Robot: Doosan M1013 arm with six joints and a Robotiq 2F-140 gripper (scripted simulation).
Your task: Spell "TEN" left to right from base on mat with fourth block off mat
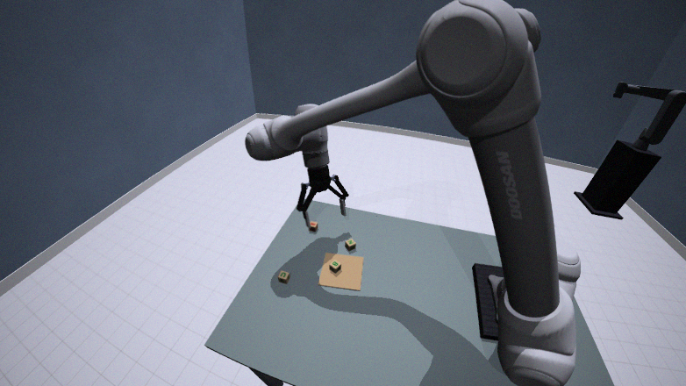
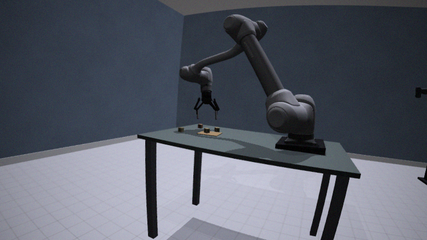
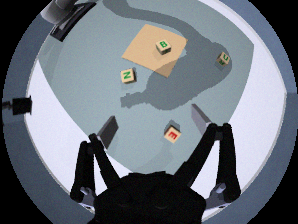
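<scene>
Now: the block 150 mm to the left of my hand, 80 mm behind it and 70 mm below it. Round my hand: tan mat (150 mm to the left, 100 mm behind, 90 mm below).
</scene>
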